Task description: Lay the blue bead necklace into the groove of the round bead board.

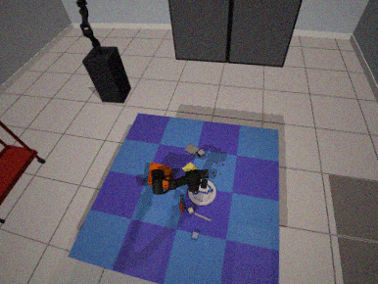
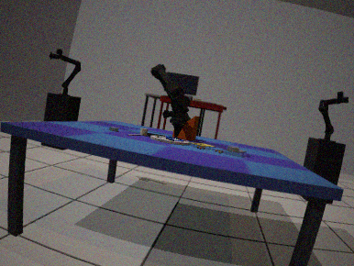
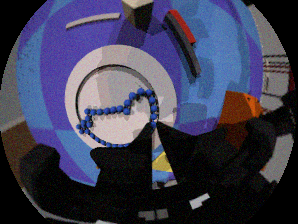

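Now: gripper tip 60 mm short of the round white bead board, 20 mm to the left of it and 10 mm above it. Also, from my gripper tip: red-handled tool 70 mm behind, 140 mm to the right, 20 mm below; yellow card 50 mm behind, 150 mm to the left, 20 mm below; thin pale stick 90 mm ahead, 200 mm to the right, 20 mm below.
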